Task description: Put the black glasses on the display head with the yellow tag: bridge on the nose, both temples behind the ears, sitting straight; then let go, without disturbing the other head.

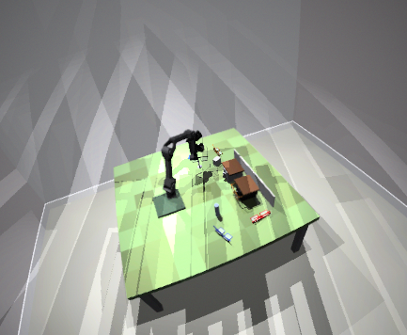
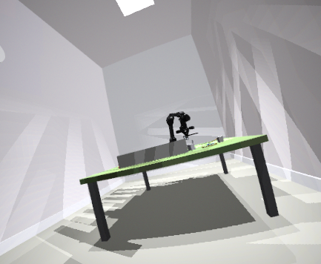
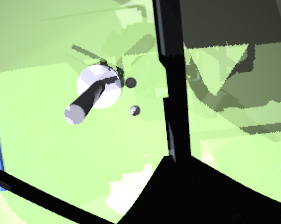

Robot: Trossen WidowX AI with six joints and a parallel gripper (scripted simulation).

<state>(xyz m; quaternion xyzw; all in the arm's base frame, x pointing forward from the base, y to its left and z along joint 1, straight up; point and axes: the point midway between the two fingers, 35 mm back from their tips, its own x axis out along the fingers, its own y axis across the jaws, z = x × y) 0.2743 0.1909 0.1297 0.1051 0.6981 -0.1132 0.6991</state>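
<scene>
Right now the pale round disc is 30 mm ahead of my gripper tip, 40 mm to the left of it and 90 mm below it. From my gripper tip the other things lie so: blue item (30 mm ahead, 200 mm to the left, 110 mm below); then grey wall panel (340 mm ahead, 310 mm to the right, 60 mm below).
</scene>
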